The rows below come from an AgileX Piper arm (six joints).
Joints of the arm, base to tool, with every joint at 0 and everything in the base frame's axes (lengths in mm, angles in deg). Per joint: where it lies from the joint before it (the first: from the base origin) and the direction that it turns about. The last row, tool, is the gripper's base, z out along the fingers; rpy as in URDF.
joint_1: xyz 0 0 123 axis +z
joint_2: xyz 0 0 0 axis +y
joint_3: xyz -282.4 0 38.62 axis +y
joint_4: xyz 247.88 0 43.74 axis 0.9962 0 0.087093
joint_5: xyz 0 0 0 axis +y
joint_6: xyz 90.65 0 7.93 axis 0.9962 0 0.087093
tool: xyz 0 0 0 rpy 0 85 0
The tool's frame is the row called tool.
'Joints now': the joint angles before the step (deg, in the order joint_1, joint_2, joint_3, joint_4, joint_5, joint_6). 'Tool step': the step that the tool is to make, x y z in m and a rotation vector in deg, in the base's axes. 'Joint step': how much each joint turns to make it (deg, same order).
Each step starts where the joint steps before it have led.
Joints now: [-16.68, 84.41, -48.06, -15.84, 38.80, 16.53]
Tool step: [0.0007, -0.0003, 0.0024, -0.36, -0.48, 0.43]
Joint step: [-0.01, -0.23, -0.27, -0.10, -0.13, -0.38]
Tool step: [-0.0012, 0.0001, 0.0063, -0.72, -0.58, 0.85]
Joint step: [0.00, -1.03, -0.37, -0.10, 0.49, -1.00]
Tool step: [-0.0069, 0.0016, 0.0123, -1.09, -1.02, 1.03]
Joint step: [0.00, -2.83, 0.00, 0.00, 1.32, -1.50]
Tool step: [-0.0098, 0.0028, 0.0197, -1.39, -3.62, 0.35]
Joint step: [0.01, -4.49, 0.00, 0.00, 0.54, -0.54]
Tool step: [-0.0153, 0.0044, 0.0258, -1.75, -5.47, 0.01]
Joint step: [-0.01, -6.15, 0.00, 0.01, 0.40, -0.15]
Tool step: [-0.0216, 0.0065, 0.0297, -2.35, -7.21, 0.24]
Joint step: [0.01, -7.58, 0.00, -0.02, -0.05, -0.28]
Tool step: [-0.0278, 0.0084, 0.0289, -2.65, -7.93, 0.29]
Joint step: [0.02, -8.33, 0.01, -0.01, -0.10, -0.36]
